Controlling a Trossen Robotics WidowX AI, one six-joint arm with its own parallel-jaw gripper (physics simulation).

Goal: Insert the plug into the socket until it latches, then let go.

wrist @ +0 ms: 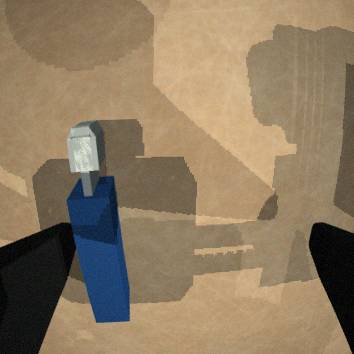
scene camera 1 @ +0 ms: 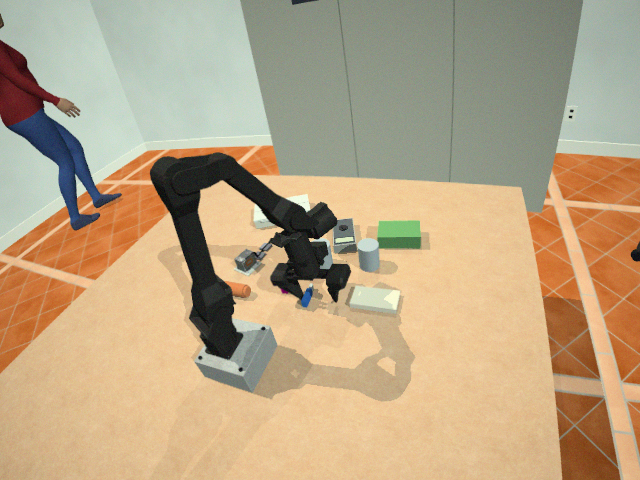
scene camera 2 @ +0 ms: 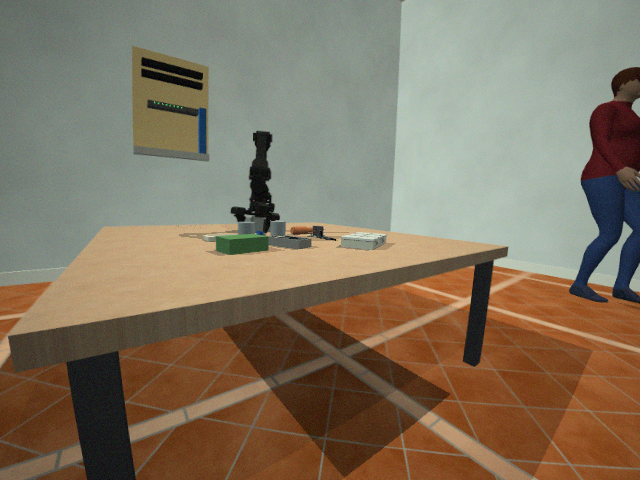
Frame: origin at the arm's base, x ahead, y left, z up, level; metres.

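Where they show: gripper, between the fingertips: (wrist: 195, 237) (scene camera 1: 319, 300); arm's base, origin of its link: (scene camera 1: 224, 343) (scene camera 2: 260, 217).
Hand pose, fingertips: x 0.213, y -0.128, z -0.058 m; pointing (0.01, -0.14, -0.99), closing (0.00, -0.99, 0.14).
Note:
Each offset is from my fingertips to the top centre of the thing.
A blue block-shaped piece {0.014 m up, 0.008 m ahead, 0.032 m left} (scene camera 1: 307, 296) (wrist: 102, 260) with a silver head {0.012 m up, 0.035 m ahead, 0.034 m left} (wrist: 85, 150) is at the table, its head pointing away from the arm's base. My gripper (scene camera 1: 318, 298) (wrist: 195, 237) points down and is open. The blue piece is between the spread fingers, close beside the left fingertip in the wrist view, and not clamped. A small dark box {0.039 m up, 0.087 m ahead, 0.254 m left} (scene camera 1: 246, 261) (scene camera 2: 317, 230) stands on a pale base left of the gripper. Grey linked segments {0.001 m down, 0.175 m ahead, 0.243 m left} (scene camera 1: 264, 250) run from it toward the back right. I cannot tell for certain which piece is the plug or the socket.
An orange cylinder {0.028 m up, 0.023 m back, 0.284 m left} (scene camera 1: 240, 289) (scene camera 2: 301, 229) lies left. A magenta piece {0.020 m up, 0.016 m ahead, 0.101 m left} (scene camera 1: 284, 290) shows beneath the gripper. A pale slab {0.009 m up, 0.029 m ahead, 0.132 m right} (scene camera 1: 374, 299) is right. A grey cylinder {0.064 m up, 0.154 m ahead, 0.088 m right} (scene camera 1: 368, 255), a grey device {0.024 m up, 0.257 m ahead, 0.014 m left} (scene camera 1: 344, 232), a green box {0.034 m up, 0.275 m ahead, 0.147 m right} (scene camera 1: 399, 234) (scene camera 2: 241, 243) and a white box {0.029 m up, 0.352 m ahead, 0.264 m left} (scene camera 2: 362, 240) stand behind.

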